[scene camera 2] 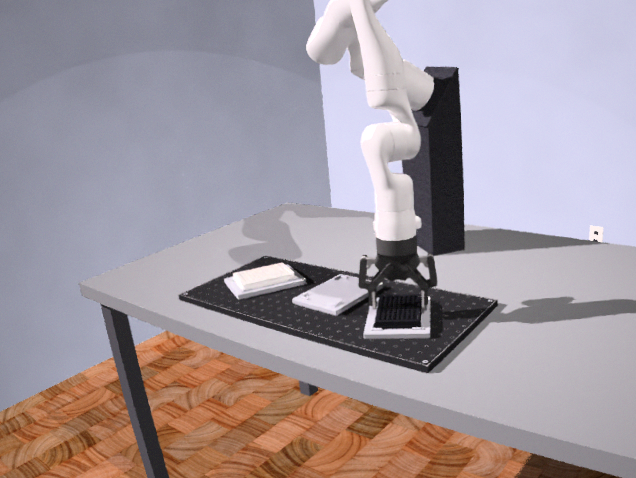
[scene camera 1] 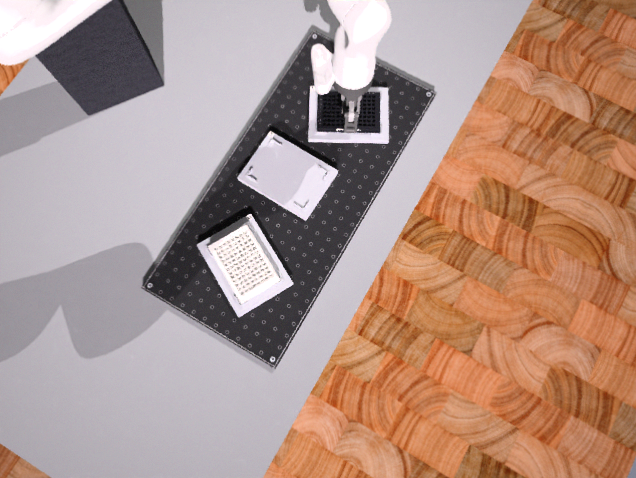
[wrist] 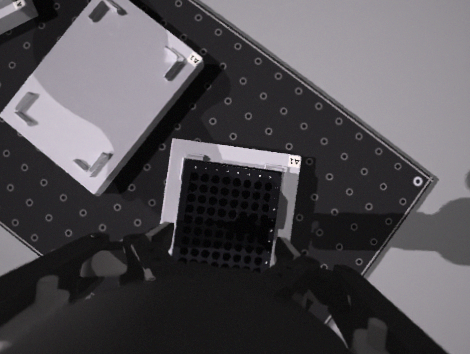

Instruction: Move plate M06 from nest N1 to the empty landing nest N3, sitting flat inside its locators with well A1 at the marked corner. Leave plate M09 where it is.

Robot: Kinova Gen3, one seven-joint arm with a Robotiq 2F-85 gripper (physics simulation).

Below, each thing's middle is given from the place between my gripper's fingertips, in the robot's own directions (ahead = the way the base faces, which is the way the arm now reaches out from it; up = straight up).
Now: hand 10 mm above the black well plate [scene camera 1: 329,118]. The rest, counted from my hand: white well plate [scene camera 1: 240,257]: 370 mm to the right, 40 mm behind, 10 mm below.
